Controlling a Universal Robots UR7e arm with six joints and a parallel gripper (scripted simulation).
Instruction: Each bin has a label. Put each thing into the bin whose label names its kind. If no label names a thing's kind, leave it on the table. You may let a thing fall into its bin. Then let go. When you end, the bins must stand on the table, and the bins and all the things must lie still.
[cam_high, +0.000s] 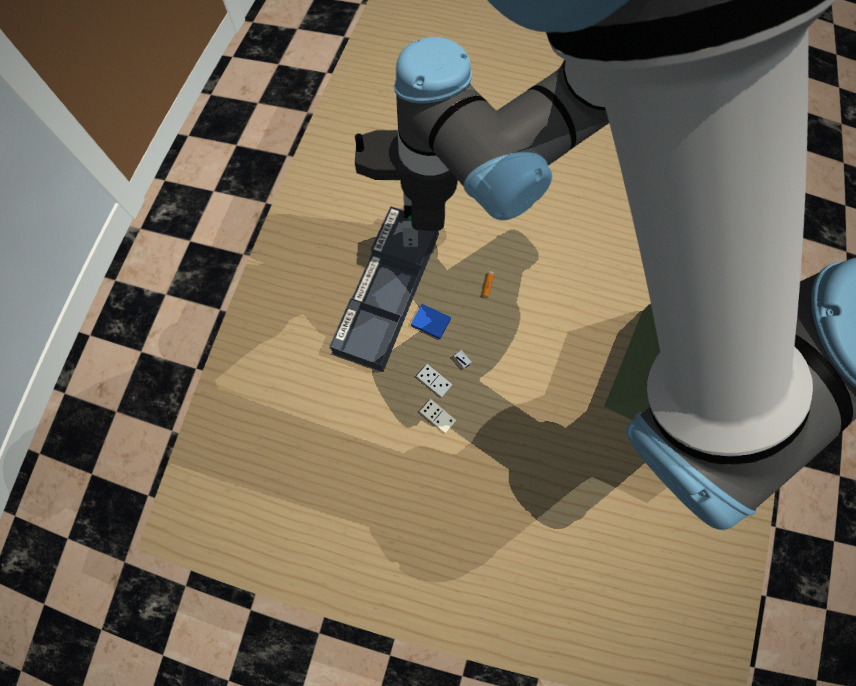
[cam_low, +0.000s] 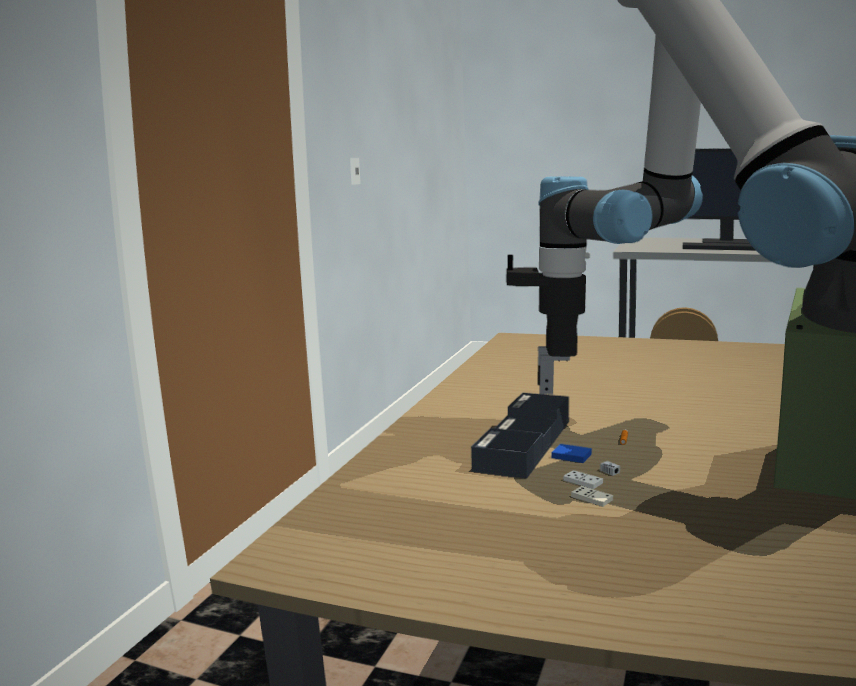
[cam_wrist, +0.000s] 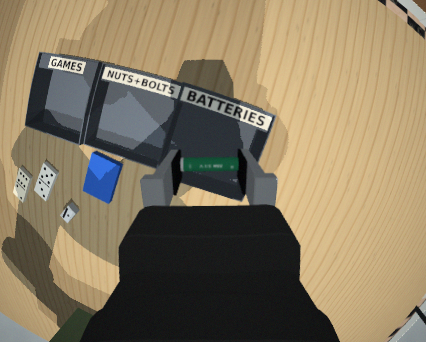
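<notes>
The green battery lies 1 cm below my hand. The rest, counted from my hand: dark three-part bin (2 cm ahead, 8 cm to the left, 6 cm below); then orange battery (13 cm behind, 4 cm to the left, 8 cm below); then blue flat block (6 cm behind, 12 cm to the left, 8 cm below).
</notes>
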